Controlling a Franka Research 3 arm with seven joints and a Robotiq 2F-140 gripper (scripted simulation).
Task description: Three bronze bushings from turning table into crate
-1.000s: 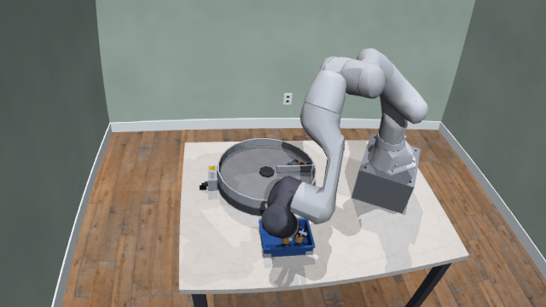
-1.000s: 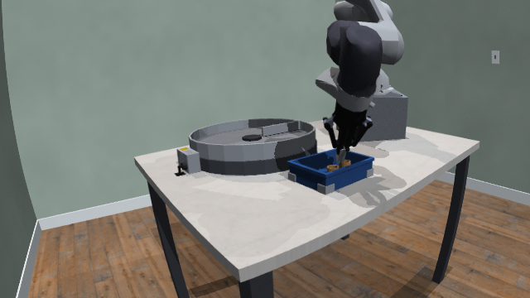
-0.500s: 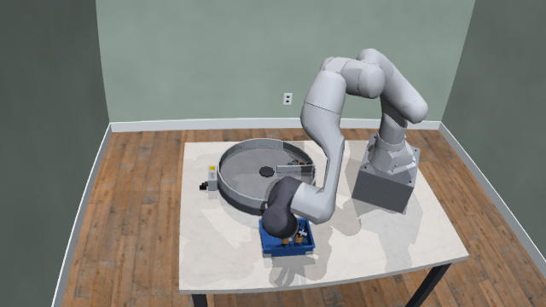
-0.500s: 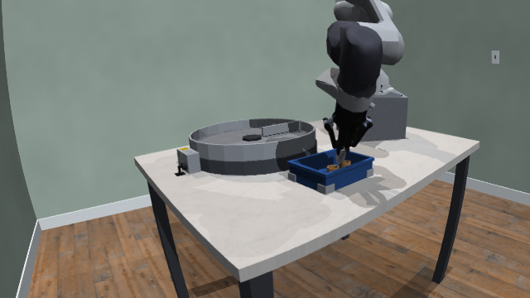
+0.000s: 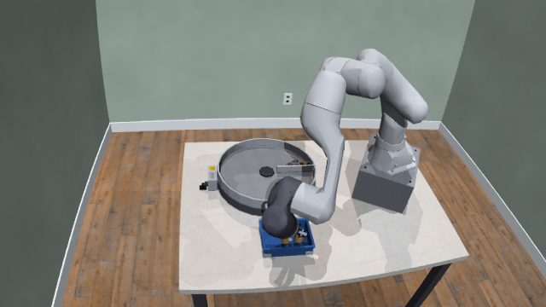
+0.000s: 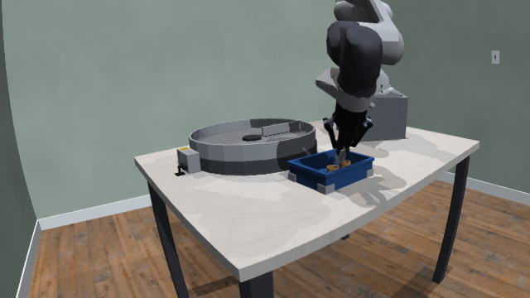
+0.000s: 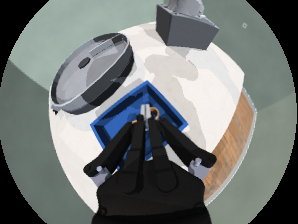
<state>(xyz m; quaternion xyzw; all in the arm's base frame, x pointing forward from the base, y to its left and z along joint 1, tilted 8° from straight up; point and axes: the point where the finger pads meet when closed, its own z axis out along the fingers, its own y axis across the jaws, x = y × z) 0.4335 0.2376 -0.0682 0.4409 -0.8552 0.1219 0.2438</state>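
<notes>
Now: hand 30 mm short of the blue crate and 40 mm above it.
</notes>
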